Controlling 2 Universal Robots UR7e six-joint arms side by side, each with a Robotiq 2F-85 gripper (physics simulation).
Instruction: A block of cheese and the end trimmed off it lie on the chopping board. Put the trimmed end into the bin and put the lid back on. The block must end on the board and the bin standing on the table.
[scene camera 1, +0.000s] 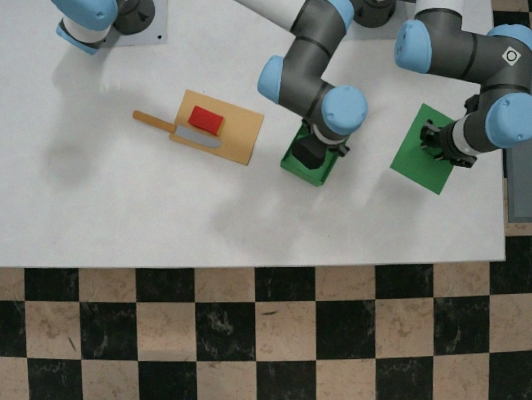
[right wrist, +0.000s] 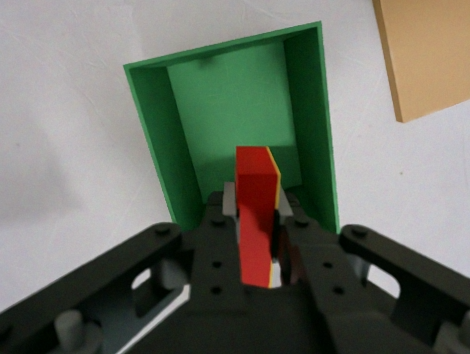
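Seen in the pictures: left gripper, fingertip midpoint: (scene camera 1: 430, 150); right gripper, fingertip midpoint: (right wrist: 250, 199); left arm's base at its link origin: (scene camera 1: 370, 5); right arm's base at its link origin: (scene camera 1: 132, 11).
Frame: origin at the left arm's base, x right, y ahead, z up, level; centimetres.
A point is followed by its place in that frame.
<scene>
The trimmed end (right wrist: 256, 175) @(z 23.3, x 23.7, y 48.0 cm), red with a thin yellow edge, is upright between the fingertips of my right gripper (right wrist: 250, 199) @(z 20.0, x 22.0, y 46.2 cm), which is shut on it above the open green bin (scene camera 1: 321, 175) @(z 0.3, x 19.3, y 52.8 cm) (right wrist: 162, 130) @(z 9.2, x 18.1, y 51.6 cm). In scene camera 1 the arm hides the trimmed end and part of the bin. The bin stands on the table. The red cheese block (scene camera 1: 206, 120) @(z 5.6, x 52.2, y 35.5 cm) lies on the chopping board (scene camera 1: 245, 135) @(z 1.6, x 41.3, y 39.7 cm) (right wrist: 435, 55) @(z 1.6, x 41.6, y 37.6 cm). My left gripper (scene camera 1: 434, 145) @(z 28.2, x -2.3, y 50.9 cm) is shut on the flat green lid (scene camera 1: 415, 160) @(z 27.7, x 1.3, y 52.9 cm), at the right of scene camera 1; the gripper hides the place it grips.
A knife (scene camera 1: 200, 137) @(z 2.1, x 54.7, y 39.6 cm) lies with its blade on the board's lower left part, beside the block, and its wooden handle past the board's left edge. The bin is between the board and the lid. The table's front edge (scene camera 1: 250, 266) @(z 0.0, x 42.1, y 78.8 cm) runs below them.
</scene>
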